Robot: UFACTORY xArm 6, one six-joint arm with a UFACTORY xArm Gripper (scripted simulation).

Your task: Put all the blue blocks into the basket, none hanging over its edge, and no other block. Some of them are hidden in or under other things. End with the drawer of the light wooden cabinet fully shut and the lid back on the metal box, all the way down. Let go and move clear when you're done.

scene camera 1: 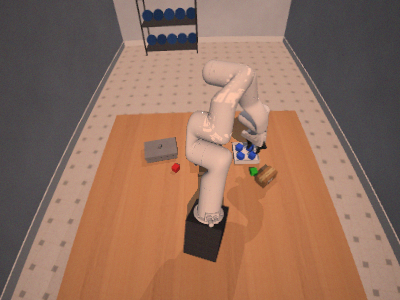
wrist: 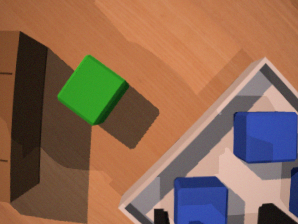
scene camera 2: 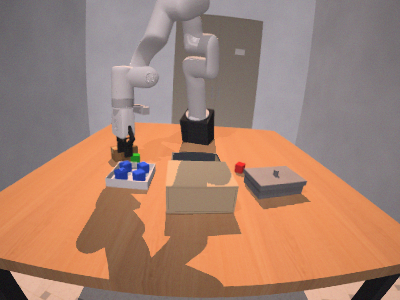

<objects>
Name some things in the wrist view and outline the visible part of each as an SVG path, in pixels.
A white basket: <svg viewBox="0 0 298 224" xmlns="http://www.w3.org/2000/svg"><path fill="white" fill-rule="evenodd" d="M266 57L252 62L165 154L122 195L118 209L135 224L154 224L154 209L164 209L164 211L168 211L170 224L174 224L174 180L177 177L216 176L229 189L227 224L257 224L258 208L264 203L275 204L298 223L298 218L289 211L291 170L293 167L298 167L298 156L295 162L247 164L233 154L233 115L235 112L282 111L296 112L298 114L298 92Z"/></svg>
A green block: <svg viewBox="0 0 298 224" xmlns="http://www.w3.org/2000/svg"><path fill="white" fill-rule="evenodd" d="M86 55L57 97L61 103L94 126L104 123L129 88L129 84L96 58Z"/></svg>
</objects>
